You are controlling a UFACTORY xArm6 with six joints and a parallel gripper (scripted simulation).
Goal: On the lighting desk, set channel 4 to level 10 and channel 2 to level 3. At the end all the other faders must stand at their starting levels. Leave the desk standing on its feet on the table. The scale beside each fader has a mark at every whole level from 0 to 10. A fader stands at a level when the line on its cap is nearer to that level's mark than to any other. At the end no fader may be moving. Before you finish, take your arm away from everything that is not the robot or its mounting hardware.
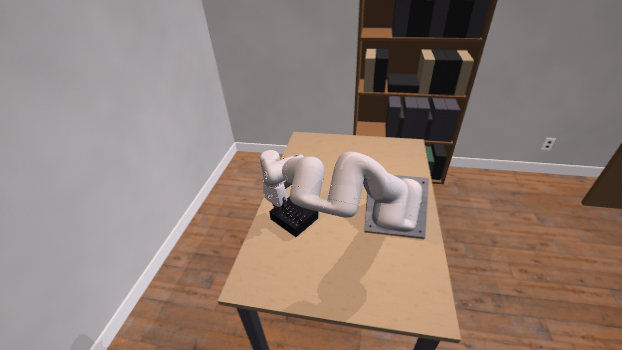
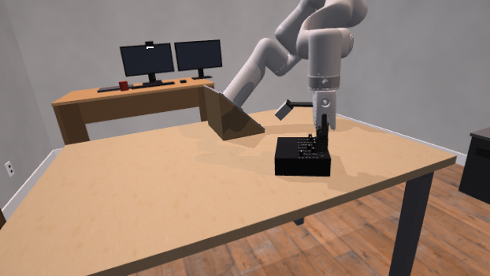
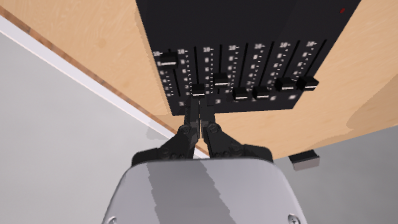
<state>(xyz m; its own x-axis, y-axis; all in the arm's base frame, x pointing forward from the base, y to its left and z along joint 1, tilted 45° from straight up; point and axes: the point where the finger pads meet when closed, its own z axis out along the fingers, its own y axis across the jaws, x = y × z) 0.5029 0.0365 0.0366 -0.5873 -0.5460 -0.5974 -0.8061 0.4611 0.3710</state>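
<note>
The channel 3 cap lies 40 mm behind my hand, 10 mm to the right of it and 10 mm below it. Round my hand: channel 2 cap: 10 mm behind, 20 mm to the right, 10 mm below; channel 4 cap: 40 mm behind, 10 mm to the left, 10 mm below; channel 1 cap: 10 mm behind, 60 mm to the right, 10 mm below.
</note>
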